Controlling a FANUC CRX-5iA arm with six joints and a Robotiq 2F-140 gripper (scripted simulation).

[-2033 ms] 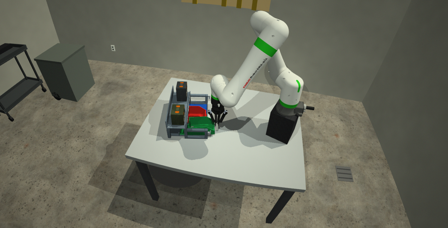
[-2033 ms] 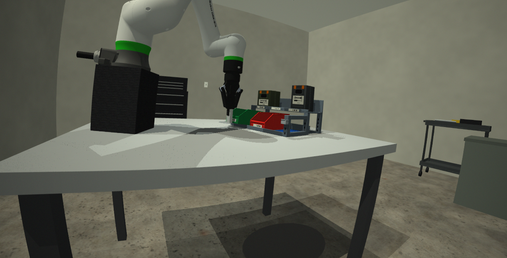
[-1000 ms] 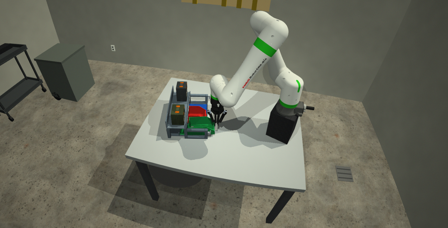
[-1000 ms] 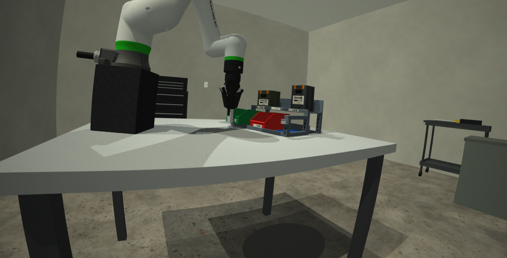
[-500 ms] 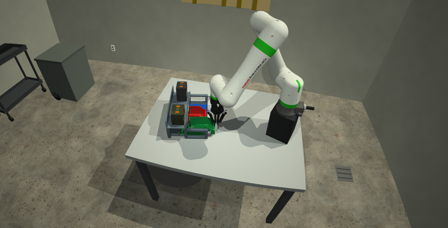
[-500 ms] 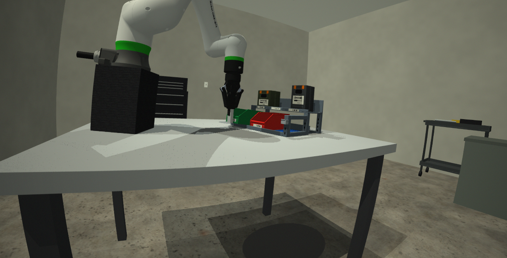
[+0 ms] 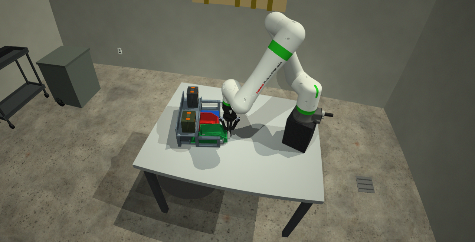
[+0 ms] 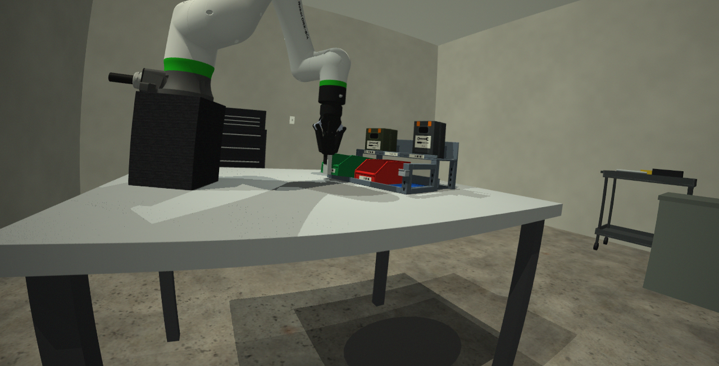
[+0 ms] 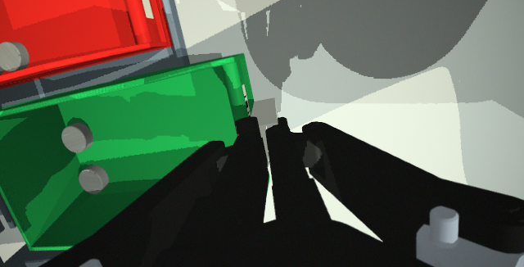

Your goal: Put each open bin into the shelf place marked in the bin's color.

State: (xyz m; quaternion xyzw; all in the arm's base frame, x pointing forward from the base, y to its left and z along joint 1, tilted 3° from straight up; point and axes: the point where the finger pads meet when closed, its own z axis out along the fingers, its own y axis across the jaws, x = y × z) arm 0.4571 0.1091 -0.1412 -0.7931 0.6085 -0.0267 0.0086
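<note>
My gripper is now 90 mm short of the green bin and 30 mm to the right of it. Round my hand: red bin: 180 mm ahead, 70 mm to the right, 10 mm below.
</note>
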